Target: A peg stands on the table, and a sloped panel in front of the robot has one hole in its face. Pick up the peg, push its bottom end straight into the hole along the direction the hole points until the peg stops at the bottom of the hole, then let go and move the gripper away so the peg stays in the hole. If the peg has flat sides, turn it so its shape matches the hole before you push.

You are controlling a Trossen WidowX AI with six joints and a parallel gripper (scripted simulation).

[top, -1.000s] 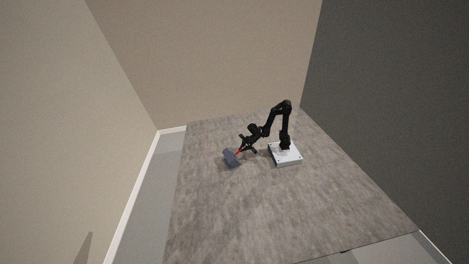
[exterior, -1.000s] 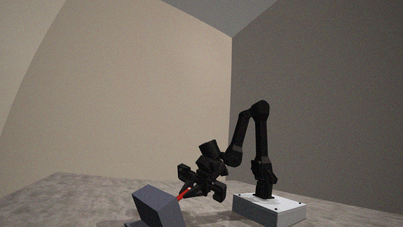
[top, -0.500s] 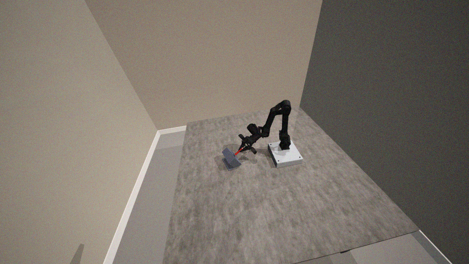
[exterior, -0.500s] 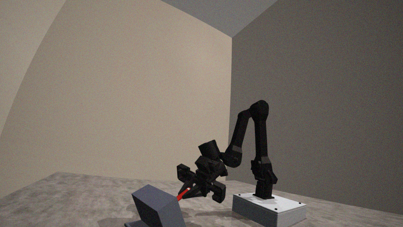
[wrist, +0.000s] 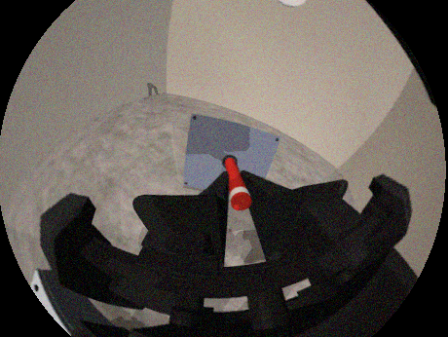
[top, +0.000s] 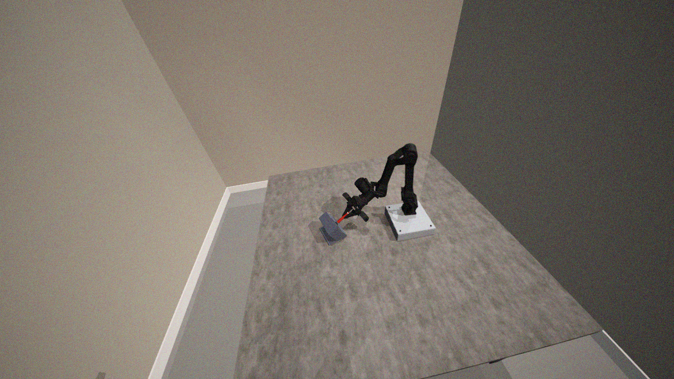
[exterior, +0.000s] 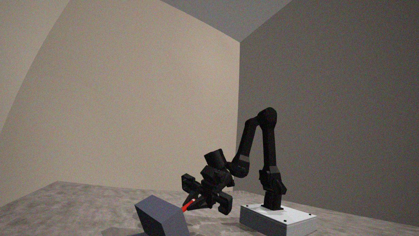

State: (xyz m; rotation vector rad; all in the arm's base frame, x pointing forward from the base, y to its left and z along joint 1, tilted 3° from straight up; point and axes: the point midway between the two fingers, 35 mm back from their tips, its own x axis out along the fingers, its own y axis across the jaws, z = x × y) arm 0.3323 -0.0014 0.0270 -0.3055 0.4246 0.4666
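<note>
Now: gripper tip 60 mm short of the blue-grey sloped panel, 20 mm to the right of it and 40 mm above it. From my gripper tip the other things lie so: red peg 10 mm behind, 10 mm to the right, 10 mm above.
</note>
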